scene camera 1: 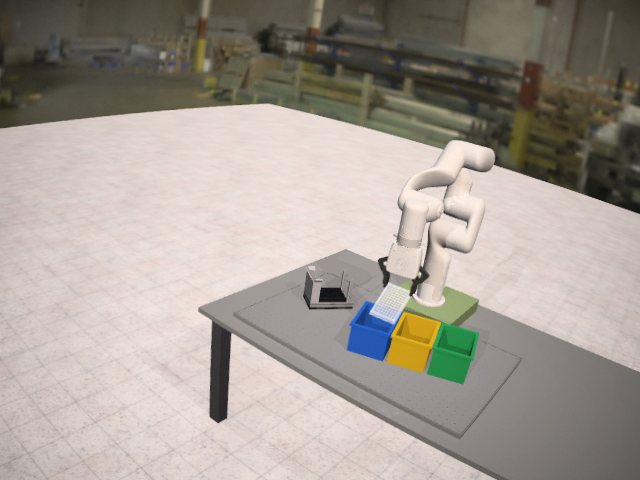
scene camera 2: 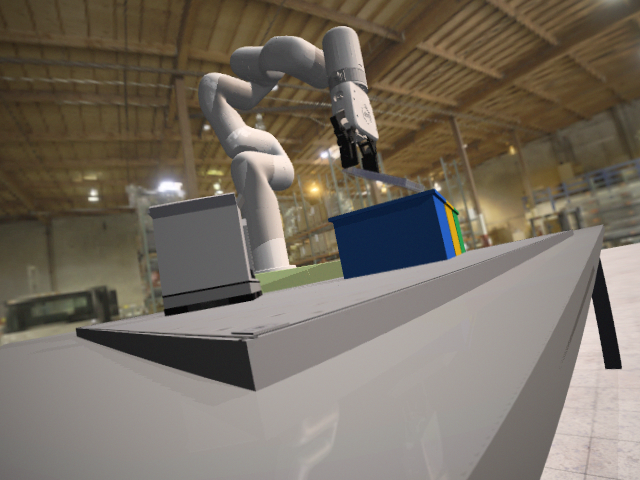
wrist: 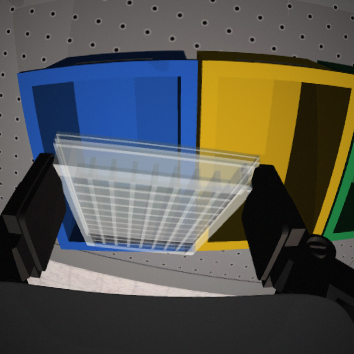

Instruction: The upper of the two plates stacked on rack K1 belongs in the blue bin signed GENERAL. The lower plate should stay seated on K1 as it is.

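Frame: origin at the arm's base, x back, y down, z right, level; centimetres.
Seen in the pictures: gripper, fingertip midpoint: [scene camera 1: 398, 290] [scene camera 2: 362, 171] [wrist: 154, 186]; arm's base, link origin: [scene camera 1: 428, 298] [scene camera 2: 271, 273].
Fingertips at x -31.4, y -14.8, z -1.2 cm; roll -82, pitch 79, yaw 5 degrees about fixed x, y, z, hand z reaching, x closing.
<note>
Offsets run from my fingertips to a thing's middle. "pt": to the spot under its first point.
My gripper [scene camera 1: 399, 289] [scene camera 2: 360, 168] [wrist: 154, 186] is shut on a clear gridded plate @[dx -4.0, dy +3.0, dz -0.3 cm] [scene camera 1: 391, 303] [scene camera 2: 392, 179] [wrist: 145, 200], with one finger at each side near one end. The plate is tilted, its far end lower. It hangs over the blue bin [scene camera 1: 366, 339] [scene camera 2: 387, 237] [wrist: 110, 70], close above the rim, and in the wrist view it also overlaps the yellow bin's near side. The grey rack @[dx +5.6, dy +12.9, dz +29.0 cm] [scene camera 1: 311, 291] [scene camera 2: 199, 248] with a black base stands apart on the board. I cannot make out the lower plate in it. No sign is readable.
The yellow bin [scene camera 1: 408, 353] [wrist: 240, 115] stands right beside the blue one, and the green bin @[pt dx -6.0, dy +13.2, dz -24.8 cm] [scene camera 1: 449, 364] beyond it. The arm's base stands on a green block [scene camera 1: 460, 304] [scene camera 2: 310, 273] behind the bins. Thin posts @[pt dx +25.2, dy +18.5, dz +34.9 cm] [scene camera 1: 344, 280] rise from the rack.
</note>
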